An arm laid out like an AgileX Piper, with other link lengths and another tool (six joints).
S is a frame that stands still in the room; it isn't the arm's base.
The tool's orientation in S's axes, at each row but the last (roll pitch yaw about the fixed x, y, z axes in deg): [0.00, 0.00, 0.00]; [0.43, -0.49, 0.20]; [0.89, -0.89, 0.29]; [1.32, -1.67, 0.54]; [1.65, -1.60, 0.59]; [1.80, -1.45, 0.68]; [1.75, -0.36, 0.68]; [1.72, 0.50, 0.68]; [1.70, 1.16, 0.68]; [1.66, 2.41, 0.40]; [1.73, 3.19, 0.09]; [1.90, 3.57, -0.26]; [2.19, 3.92, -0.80]
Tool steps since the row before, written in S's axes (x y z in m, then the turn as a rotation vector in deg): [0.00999, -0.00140, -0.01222, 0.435, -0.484, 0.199]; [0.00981, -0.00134, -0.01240, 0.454, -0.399, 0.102]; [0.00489, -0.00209, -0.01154, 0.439, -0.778, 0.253]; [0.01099, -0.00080, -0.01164, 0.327, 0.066, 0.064]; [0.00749, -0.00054, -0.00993, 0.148, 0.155, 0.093]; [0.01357, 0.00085, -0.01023, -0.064, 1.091, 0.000]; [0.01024, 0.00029, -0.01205, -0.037, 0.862, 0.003]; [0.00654, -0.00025, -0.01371, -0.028, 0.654, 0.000]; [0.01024, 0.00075, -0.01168, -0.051, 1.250, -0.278]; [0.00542, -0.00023, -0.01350, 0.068, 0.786, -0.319]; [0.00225, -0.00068, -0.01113, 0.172, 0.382, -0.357]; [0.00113, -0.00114, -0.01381, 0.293, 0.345, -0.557]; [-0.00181, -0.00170, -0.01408, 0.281, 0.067, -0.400]
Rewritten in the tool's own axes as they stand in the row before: [0.00999, -0.00140, -0.01222, 0.435, -0.484, 0.199]; [0.00970, -0.00147, -0.01247, 0.453, -0.400, 0.101]; [0.00470, -0.00229, -0.01158, 0.439, -0.776, 0.258]; [0.01064, -0.00118, -0.01193, 0.329, 0.064, 0.053]; [0.00720, -0.00091, -0.01011, 0.152, 0.156, 0.084]; [0.01332, 0.00036, -0.01059, -0.051, 1.091, -0.033]; [0.01017, -0.00020, -0.01211, -0.027, 0.862, -0.023]; [0.00666, -0.00074, -0.01364, -0.020, 0.654, -0.020]; [0.01048, 0.00029, -0.01148, -0.031, 1.242, -0.316]; [0.00598, -0.00065, -0.01325, 0.087, 0.776, -0.338]; [0.00286, -0.00101, -0.01096, 0.192, 0.371, -0.358]; [0.00199, -0.00159, -0.01367, 0.326, 0.328, -0.549]; [-0.00082, -0.00227, -0.01409, 0.307, 0.056, -0.382]
